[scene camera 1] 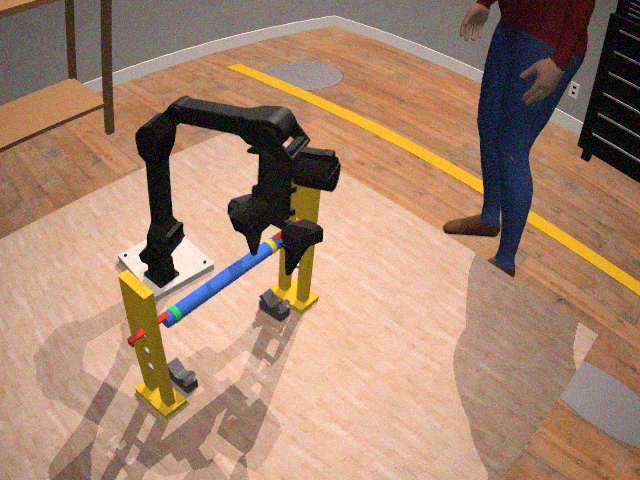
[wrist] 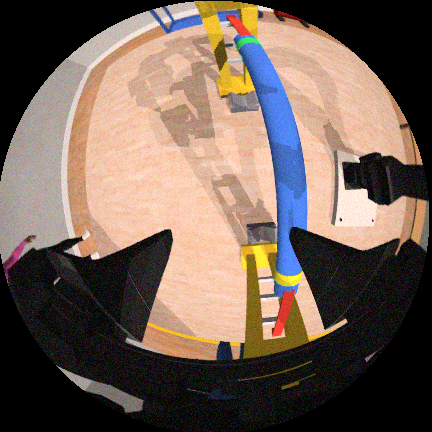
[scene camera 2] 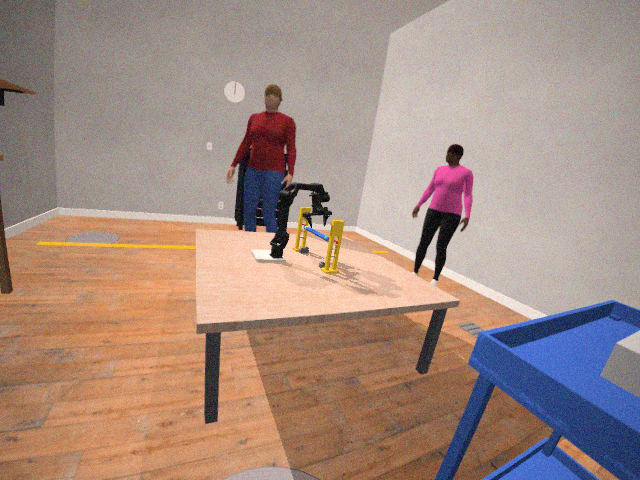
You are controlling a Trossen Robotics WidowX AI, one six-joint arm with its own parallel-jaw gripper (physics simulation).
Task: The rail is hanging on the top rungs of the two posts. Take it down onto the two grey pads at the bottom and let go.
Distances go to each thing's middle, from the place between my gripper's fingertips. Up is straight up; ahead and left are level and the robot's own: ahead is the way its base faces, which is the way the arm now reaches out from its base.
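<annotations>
The blue rail [wrist: 286, 153] is 50 mm behind my hand, and it is also 20 mm below my hand and 70 mm to the right of it.
</annotations>
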